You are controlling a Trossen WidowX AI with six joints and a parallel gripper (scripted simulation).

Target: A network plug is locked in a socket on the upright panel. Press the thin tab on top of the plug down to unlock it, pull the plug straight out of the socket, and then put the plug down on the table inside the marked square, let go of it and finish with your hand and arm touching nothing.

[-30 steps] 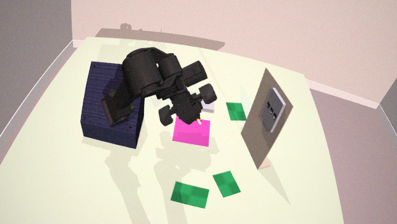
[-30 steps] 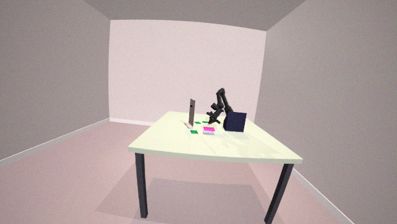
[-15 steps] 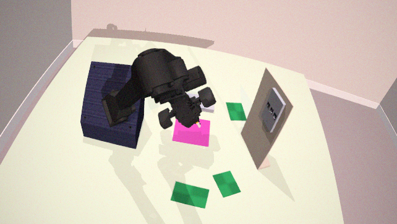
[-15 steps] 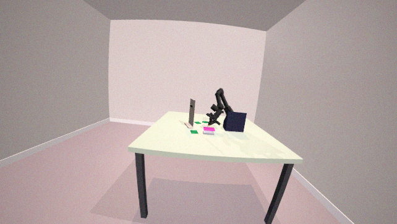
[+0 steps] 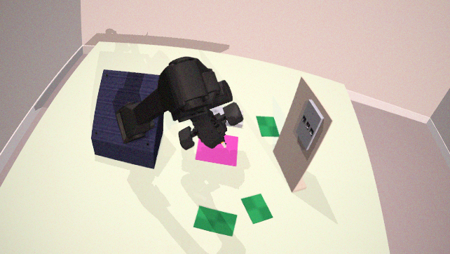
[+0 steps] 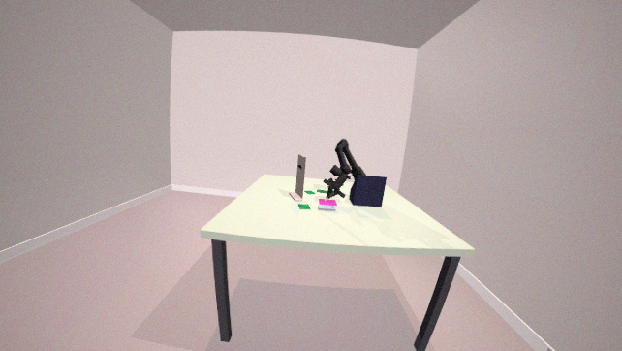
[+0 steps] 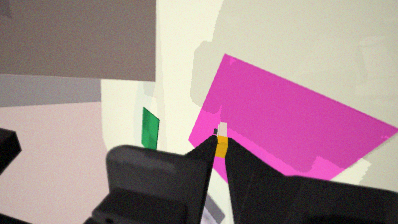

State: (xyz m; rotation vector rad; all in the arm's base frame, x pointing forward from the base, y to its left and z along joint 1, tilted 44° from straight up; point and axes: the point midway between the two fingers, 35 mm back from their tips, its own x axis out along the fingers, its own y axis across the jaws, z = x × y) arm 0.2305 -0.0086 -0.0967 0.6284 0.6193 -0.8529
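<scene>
My gripper tip is 10 mm past the magenta square and 30 mm above it. Round my gripper tip: network plug (right at my gripper tip); then upright panel (200 mm ahead, 80 mm to the right, 110 mm above).
</scene>
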